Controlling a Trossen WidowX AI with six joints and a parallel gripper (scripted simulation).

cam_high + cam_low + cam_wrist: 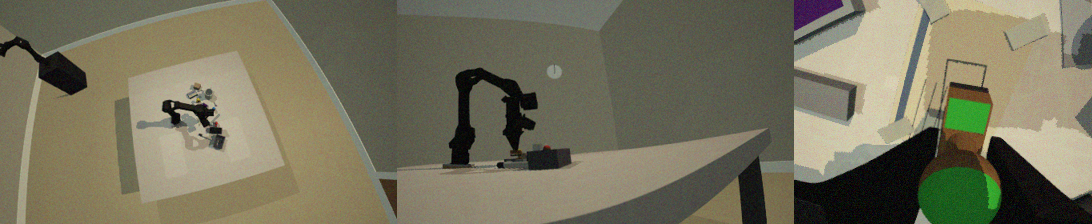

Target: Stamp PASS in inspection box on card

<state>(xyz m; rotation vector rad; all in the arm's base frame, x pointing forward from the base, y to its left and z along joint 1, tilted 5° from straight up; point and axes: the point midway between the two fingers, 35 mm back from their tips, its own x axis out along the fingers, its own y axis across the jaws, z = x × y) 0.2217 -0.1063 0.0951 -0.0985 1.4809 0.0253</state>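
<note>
My gripper tip is 60 mm above the cream card, 10 mm to the right of it and 10 mm short of it. Round my gripper tip: red-topped stamp 100 mm ahead, 90 mm to the right, 30 mm below; then purple ink pad 120 mm to the left, 70 mm ahead, 50 mm below; then green-topped stamp right at my gripper tip.
</note>
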